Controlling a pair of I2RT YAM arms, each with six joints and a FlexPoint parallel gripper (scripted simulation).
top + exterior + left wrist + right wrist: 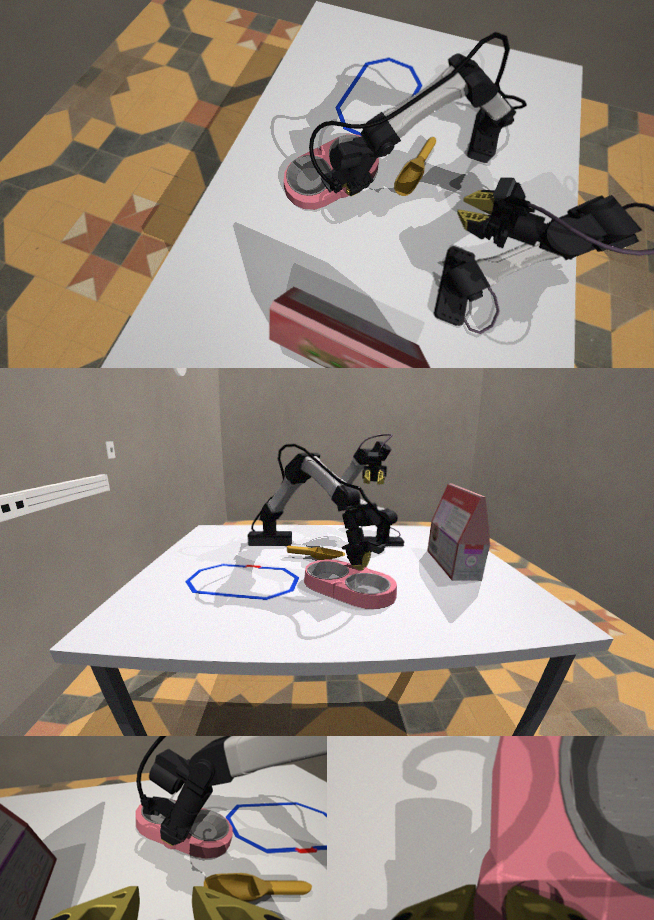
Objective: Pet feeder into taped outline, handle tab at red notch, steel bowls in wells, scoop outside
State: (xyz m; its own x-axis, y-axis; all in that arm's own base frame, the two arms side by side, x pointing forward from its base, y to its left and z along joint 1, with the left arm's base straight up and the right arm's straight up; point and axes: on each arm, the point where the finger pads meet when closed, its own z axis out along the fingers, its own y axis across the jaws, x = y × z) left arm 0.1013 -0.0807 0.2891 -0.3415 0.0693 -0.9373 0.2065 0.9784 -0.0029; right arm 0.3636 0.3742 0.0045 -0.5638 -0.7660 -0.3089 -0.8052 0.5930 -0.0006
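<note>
Right now my right hand is 6 cm short of the pink pet feeder, 5 cm to the left of it and 3 cm above it. Also, from my right hand: yellow scoop: 18 cm behind, 14 cm to the right, 2 cm below; food bag: 12 cm behind, 40 cm to the left, 10 cm above; blue taped outline: 1 cm ahead, 42 cm to the right, 4 cm below.
</note>
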